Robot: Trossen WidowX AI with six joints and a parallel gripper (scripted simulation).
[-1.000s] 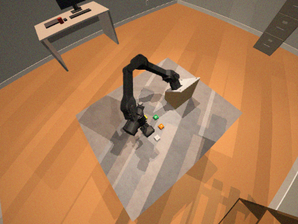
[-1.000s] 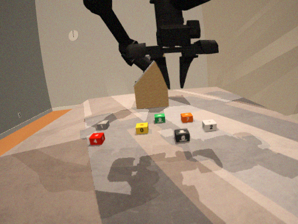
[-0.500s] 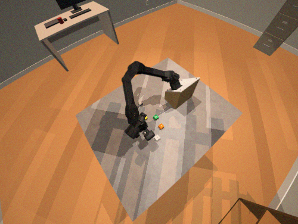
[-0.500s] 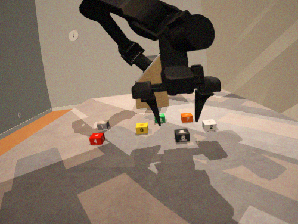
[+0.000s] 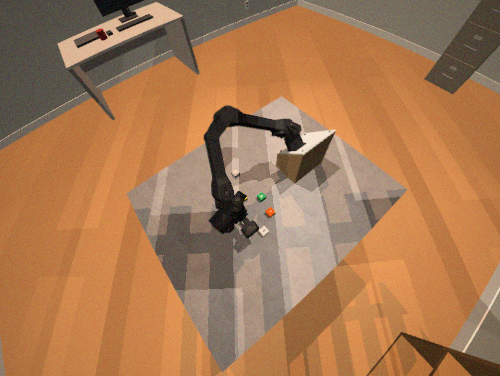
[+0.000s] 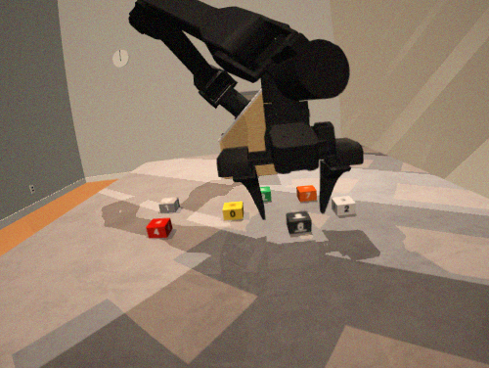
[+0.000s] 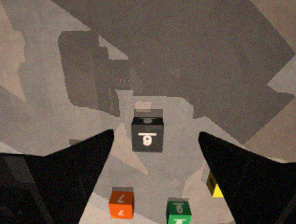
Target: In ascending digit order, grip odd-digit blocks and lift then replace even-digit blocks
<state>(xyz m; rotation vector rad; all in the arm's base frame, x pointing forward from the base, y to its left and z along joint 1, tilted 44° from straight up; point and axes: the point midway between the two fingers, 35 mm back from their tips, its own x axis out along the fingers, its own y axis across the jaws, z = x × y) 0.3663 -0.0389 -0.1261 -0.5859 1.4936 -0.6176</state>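
Right now my gripper tip is 10 mm past the black block, 10 mm to the right of it and 10 mm above it. Round my gripper tip: white block 50 mm behind, 90 mm to the left, 10 mm below; orange block 130 mm behind, 50 mm to the left, 10 mm below; yellow block 80 mm behind, 90 mm to the right, 10 mm below.
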